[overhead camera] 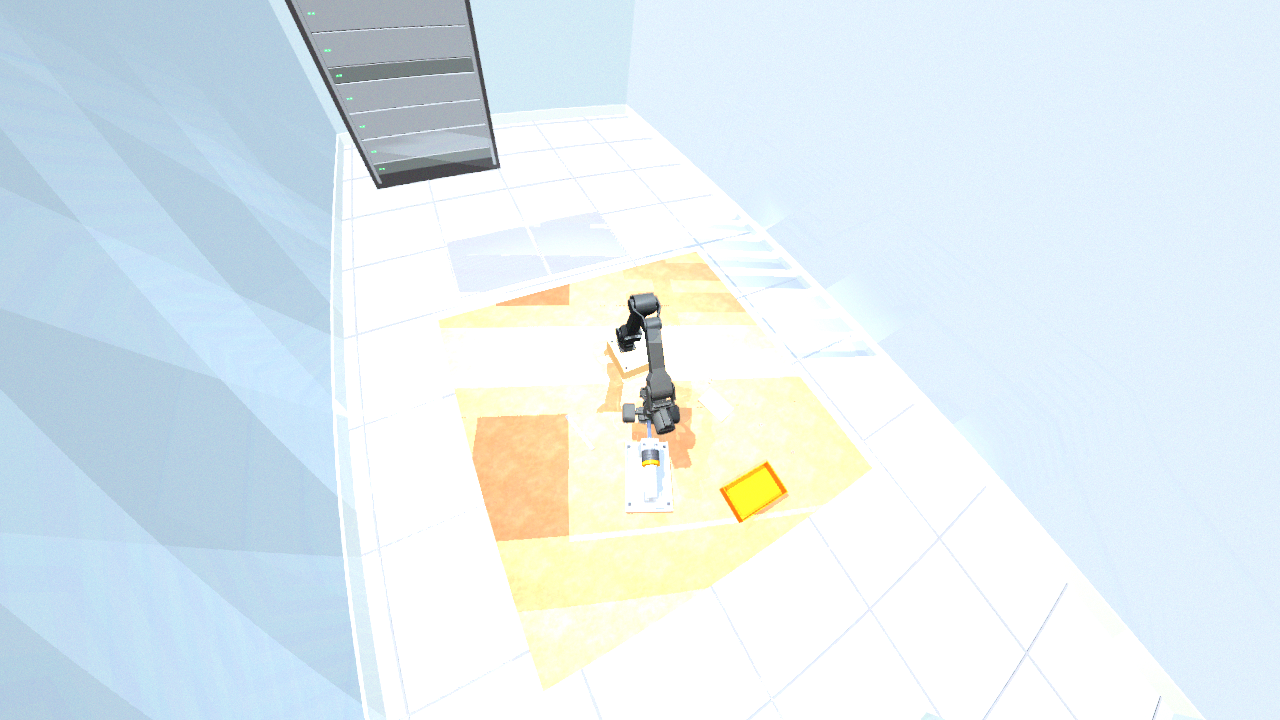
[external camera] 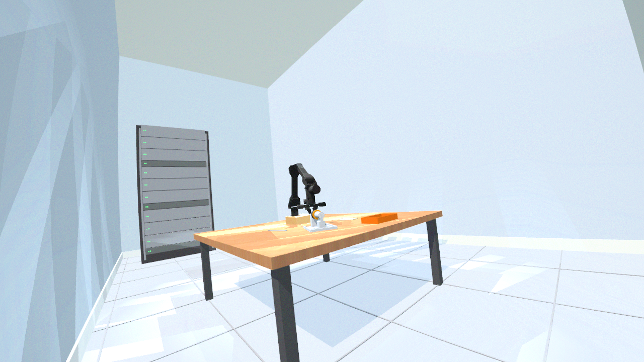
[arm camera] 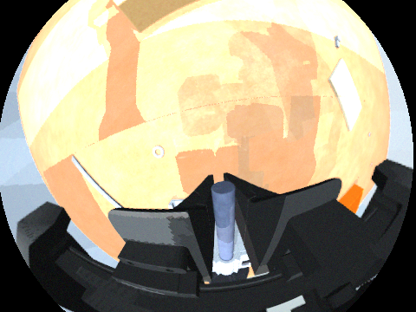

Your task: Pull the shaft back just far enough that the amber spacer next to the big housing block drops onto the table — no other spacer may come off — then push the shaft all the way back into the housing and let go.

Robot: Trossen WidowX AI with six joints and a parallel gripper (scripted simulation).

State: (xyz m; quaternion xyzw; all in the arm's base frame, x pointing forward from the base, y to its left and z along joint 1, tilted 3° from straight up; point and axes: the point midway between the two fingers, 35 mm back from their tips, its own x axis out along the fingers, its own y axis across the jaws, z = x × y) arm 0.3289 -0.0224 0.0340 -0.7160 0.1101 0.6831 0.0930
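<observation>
The grey-blue shaft is 80 mm ahead of my gripper tip, 20 mm to the right of it and 30 mm above it. From my gripper tip the other things lie so: amber spacer 150 mm ahead, 40 mm to the right, 30 mm above; then orange tray 320 mm ahead, 280 mm to the left, 40 mm below; then white fixture 170 mm ahead, 50 mm to the right.
</observation>
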